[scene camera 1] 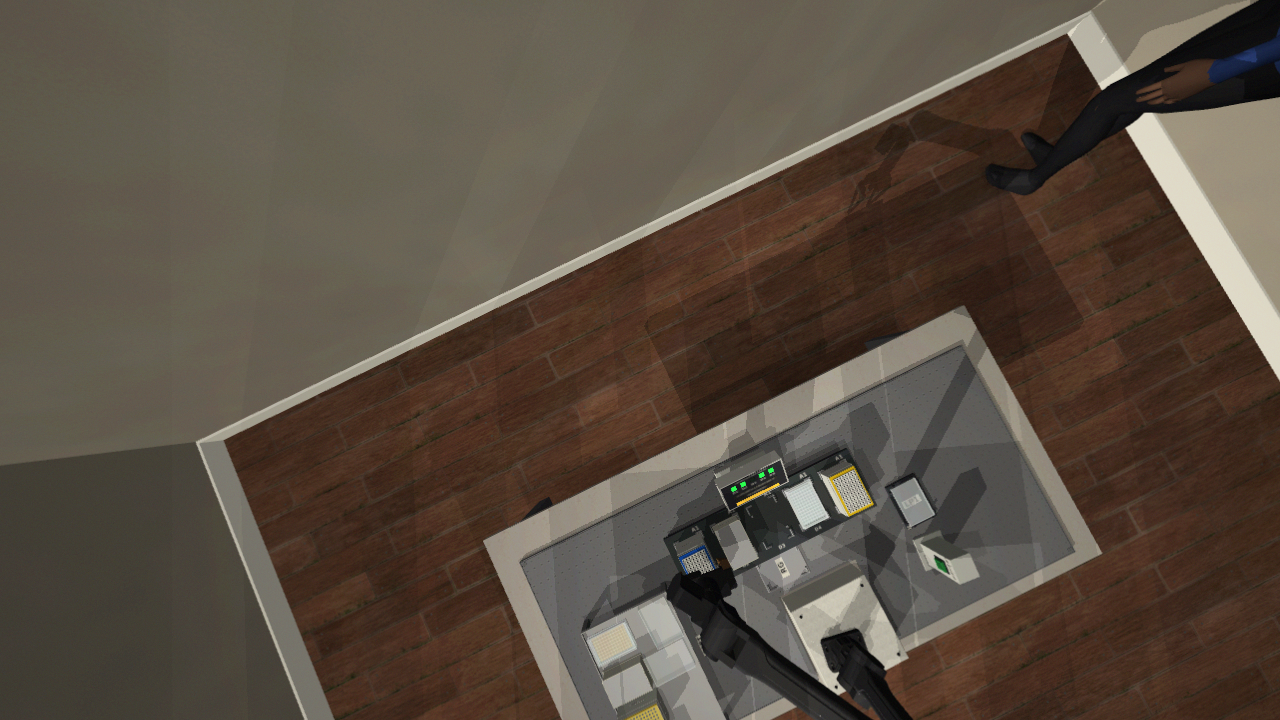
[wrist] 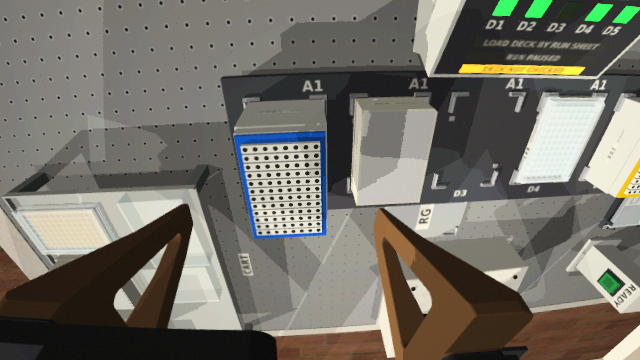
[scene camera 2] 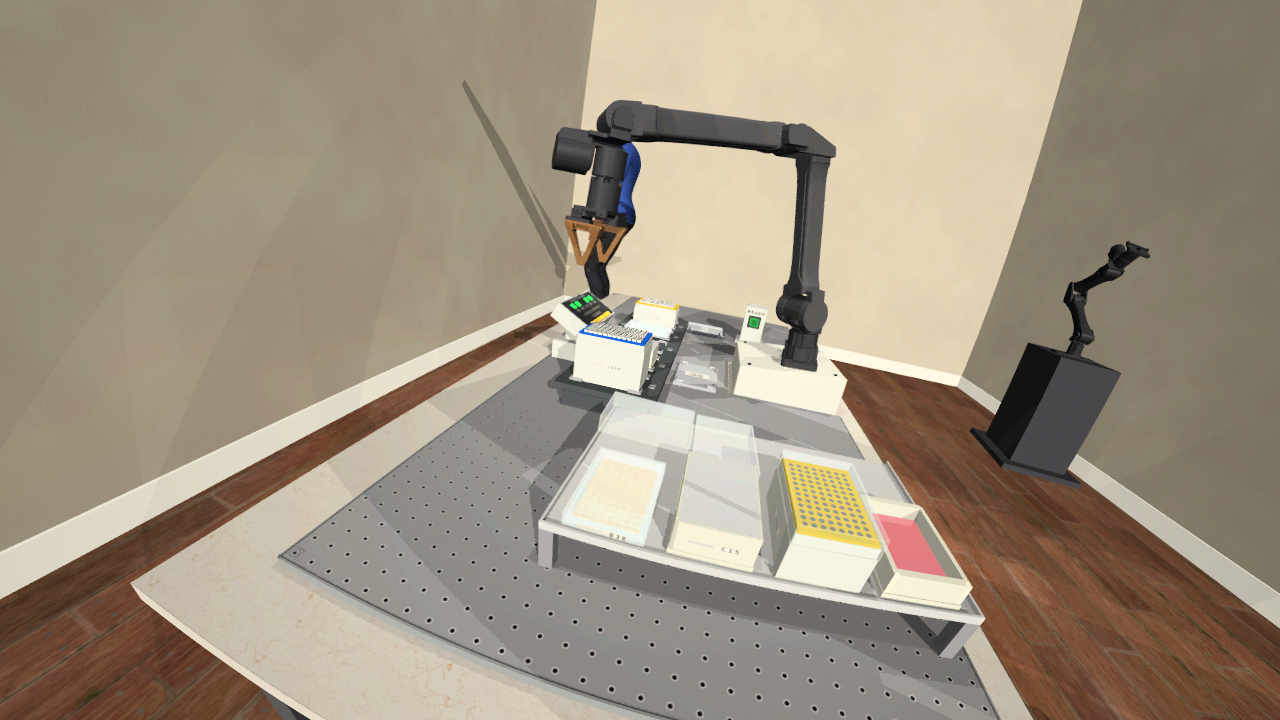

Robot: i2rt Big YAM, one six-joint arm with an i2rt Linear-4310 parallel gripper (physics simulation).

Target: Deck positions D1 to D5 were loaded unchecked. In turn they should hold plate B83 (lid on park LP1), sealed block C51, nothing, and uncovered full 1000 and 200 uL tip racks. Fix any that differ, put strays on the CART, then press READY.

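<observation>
My gripper is open and empty, high above the deck's D1 end. A blue-topped 1000 uL tip rack stands uncovered at D1, between the fingers in the wrist view but well below them. A grey-white block sits at D2; its code is unreadable. D3 is bare. A pale plate is at D4; whether it is lidded I cannot tell. A yellow-topped rack is at D5. LP1 lies beyond D5. The READY button is green.
The CART tray carries plate B38, block C15, a yellow rack, a pink trough and clear covers. The display stands behind the deck. The RG place lies before it.
</observation>
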